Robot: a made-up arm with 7 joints. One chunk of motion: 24 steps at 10 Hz.
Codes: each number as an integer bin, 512 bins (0 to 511) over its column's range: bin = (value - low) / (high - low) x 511, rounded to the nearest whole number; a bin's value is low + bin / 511 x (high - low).
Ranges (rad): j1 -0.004..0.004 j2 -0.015..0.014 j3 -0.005..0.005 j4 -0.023..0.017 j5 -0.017..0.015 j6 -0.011..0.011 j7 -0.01..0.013
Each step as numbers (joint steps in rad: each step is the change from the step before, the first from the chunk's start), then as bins.
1 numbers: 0.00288 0.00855 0.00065 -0.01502 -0.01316 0.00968 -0.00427
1 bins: 439 415 289 102 61 480 127
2 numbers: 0.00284 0.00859 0.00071 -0.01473 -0.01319 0.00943 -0.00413
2 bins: 437 416 292 106 61 475 130
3 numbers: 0.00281 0.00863 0.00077 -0.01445 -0.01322 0.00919 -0.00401
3 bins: 435 416 295 109 60 469 133
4 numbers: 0.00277 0.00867 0.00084 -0.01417 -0.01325 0.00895 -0.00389
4 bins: 432 417 298 113 60 463 136
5 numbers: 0.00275 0.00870 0.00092 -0.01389 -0.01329 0.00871 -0.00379
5 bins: 431 418 303 116 59 458 138
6 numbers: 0.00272 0.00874 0.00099 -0.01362 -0.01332 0.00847 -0.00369
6 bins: 429 418 306 120 59 452 140
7 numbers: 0.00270 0.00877 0.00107 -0.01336 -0.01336 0.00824 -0.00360
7 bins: 428 419 310 123 58 447 142
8 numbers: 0.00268 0.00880 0.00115 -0.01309 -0.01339 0.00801 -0.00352
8 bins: 427 419 314 127 58 442 144
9 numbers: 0.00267 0.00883 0.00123 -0.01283 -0.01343 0.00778 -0.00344
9 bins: 426 420 318 130 57 436 146
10 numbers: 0.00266 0.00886 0.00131 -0.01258 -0.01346 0.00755 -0.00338
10 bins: 425 420 322 133 57 431 147
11 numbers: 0.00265 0.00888 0.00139 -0.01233 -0.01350 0.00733 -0.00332
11 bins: 425 421 327 136 56 426 148
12 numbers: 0.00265 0.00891 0.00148 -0.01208 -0.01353 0.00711 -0.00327
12 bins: 425 421 331 140 55 421 150
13 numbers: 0.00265 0.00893 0.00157 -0.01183 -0.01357 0.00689 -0.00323
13 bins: 425 422 336 143 55 416 150
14 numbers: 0.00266 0.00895 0.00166 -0.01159 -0.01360 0.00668 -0.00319
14 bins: 425 422 340 146 54 411 151
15 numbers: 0.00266 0.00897 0.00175 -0.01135 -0.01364 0.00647 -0.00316
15 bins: 425 422 345 149 54 406 152
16 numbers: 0.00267 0.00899 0.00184 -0.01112 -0.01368 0.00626 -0.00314
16 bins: 426 423 350 152 53 401 152
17 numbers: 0.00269 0.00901 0.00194 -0.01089 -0.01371 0.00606 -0.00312
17 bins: 427 423 355 155 53 396 153
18 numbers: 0.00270 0.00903 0.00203 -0.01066 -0.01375 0.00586 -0.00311
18 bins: 428 423 359 158 52 392 153
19 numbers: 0.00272 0.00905 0.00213 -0.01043 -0.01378 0.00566 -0.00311
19 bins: 429 424 364 161 51 387 153
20 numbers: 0.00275 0.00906 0.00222 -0.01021 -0.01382 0.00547 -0.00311
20 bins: 431 424 369 163 51 383 153
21 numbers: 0.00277 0.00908 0.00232 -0.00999 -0.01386 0.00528 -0.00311
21 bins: 432 424 374 166 50 378 153
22 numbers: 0.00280 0.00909 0.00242 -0.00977 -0.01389 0.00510 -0.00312
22 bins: 434 424 379 169 50 374 153
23 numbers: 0.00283 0.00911 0.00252 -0.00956 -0.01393 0.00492 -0.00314
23 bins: 436 425 384 172 49 370 152
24 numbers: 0.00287 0.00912 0.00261 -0.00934 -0.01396 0.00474 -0.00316
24 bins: 439 425 389 175 49 366 152
